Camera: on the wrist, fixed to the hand. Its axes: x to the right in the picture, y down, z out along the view.
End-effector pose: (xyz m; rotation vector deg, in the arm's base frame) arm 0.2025 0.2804 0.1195 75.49 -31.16 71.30
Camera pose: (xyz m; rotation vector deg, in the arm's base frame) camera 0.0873 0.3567 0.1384 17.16 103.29 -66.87
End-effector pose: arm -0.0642 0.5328 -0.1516 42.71 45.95 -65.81
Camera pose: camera 0.0118 0.6387 -0.2013 27.17 -50.97 77.94
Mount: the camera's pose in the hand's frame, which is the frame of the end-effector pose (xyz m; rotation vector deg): 0.0070 0.0942 -0.1026 -15.13 -35.07 166.18
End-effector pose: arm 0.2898 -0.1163 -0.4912 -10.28 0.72 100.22
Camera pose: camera 0.2081 -0.1382 -0.6021 -12.71 15.55 -89.36
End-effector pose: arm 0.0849 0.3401 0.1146 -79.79 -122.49 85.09
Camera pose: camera 0.1982 0.4159 0.0852 83.33 -43.02 -21.43
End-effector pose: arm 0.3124 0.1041 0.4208 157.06 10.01 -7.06
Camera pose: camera 0.3387 0.0582 0.5498 18.87 -160.70 -1.54
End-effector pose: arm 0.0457 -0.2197 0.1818 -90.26 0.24 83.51
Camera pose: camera 0.0726 -0.3304 0.1013 -3.78 -63.30 -85.84
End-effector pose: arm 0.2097 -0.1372 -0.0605 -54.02 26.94 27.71
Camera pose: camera 0.1434 -0.1758 -0.1769 -25.03 -42.77 -155.43
